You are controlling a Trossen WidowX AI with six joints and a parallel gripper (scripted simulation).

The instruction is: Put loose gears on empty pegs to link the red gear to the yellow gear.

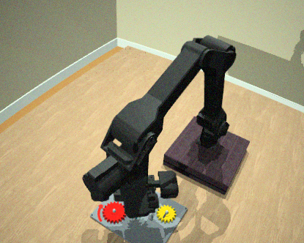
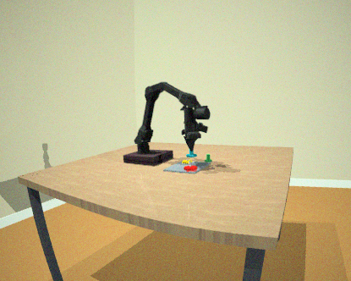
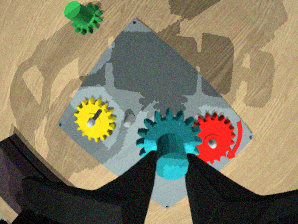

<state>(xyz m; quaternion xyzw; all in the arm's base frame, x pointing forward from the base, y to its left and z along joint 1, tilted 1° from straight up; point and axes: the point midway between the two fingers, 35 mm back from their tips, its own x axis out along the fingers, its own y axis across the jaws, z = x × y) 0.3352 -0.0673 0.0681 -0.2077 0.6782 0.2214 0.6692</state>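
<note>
The red gear lies 2 cm ahead of my gripper tip, 5 cm to the right of it and 7 cm below it. The rest, counted from my gripper tip: yellow gear (5 cm behind, 7 cm to the left, 7 cm below); teal gear (1 cm below); red arrow (4 cm ahead, 9 cm to the right, 8 cm below).
</note>
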